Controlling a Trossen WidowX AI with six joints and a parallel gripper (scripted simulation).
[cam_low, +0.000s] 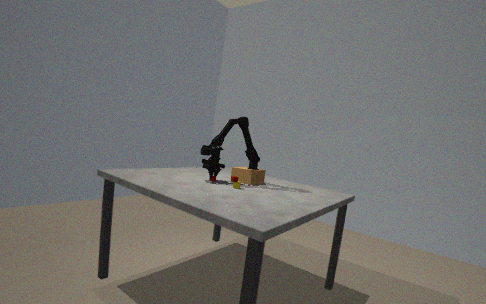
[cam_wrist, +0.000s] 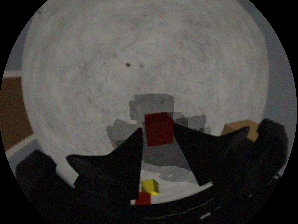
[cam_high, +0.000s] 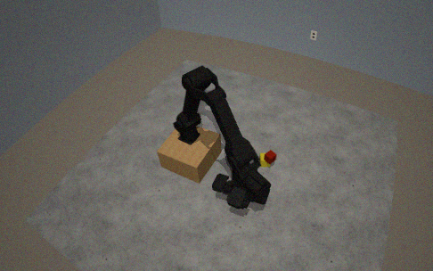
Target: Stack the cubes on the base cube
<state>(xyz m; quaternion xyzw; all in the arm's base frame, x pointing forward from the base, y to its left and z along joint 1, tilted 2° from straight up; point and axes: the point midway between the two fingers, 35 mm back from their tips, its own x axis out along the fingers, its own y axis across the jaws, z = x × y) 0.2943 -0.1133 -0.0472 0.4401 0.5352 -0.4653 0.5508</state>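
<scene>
My gripper tip is now 220 mm to the right of the yellow cube and 10 mm past it. From my gripper tip the other things lie so: red cube right at my gripper tip.
</scene>
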